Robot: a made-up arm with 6 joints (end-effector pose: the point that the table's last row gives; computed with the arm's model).
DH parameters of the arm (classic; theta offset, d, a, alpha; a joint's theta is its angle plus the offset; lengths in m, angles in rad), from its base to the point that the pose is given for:
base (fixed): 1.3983 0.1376 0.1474 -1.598
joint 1: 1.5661 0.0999 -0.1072 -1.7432
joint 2: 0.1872 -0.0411 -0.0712 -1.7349
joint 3: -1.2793 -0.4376 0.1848 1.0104
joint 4: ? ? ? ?
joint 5: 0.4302 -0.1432 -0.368 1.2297
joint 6: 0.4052 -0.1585 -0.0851 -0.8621
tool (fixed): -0.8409 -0.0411 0 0
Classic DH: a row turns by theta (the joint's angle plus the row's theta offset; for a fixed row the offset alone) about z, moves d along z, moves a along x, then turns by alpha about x.
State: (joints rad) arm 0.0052 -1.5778 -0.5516 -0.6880 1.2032 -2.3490
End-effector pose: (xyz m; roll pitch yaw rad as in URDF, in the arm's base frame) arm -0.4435 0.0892 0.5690 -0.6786 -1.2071 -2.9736
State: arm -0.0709 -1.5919 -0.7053 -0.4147 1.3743 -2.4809
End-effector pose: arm -0.4124 0.0236 0.6843 -1.7484 -1.2199 -1.9744
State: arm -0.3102 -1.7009 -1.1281 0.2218 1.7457 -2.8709
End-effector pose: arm -0.1822 -0.3065 0.7897 -2.7792 -0.6323 -0.7709
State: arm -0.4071 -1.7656 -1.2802 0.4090 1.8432 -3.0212
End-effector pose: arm -0.0638 -0.4037 0.7448 -2.8427 -0.4559 -0.5155
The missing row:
joint 4: -0.672 0.0605 -0.0798 0.7962
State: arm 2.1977 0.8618 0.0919 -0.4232 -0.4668 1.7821
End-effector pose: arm 0.1631 0.1481 0.2392 -2.1848 0.4717 2.8997
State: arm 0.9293 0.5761 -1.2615 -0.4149 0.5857 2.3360
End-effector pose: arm -0.1449 -0.0844 0.3423 -0.9364 1.4668 -3.1310
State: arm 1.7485 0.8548 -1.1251 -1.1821 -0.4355 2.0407
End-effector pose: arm -0.3521 0.5032 0.6027 0.2853 1.0007 -0.0621
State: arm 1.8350 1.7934 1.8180 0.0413 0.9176 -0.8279
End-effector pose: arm -0.3508 -0.4075 0.1510 -0.5145 0.7273 -0.3153
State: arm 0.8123 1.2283 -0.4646 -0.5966 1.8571 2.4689
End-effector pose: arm -0.0341 -0.3208 -0.0683 -0.9860 0.6323 2.9805
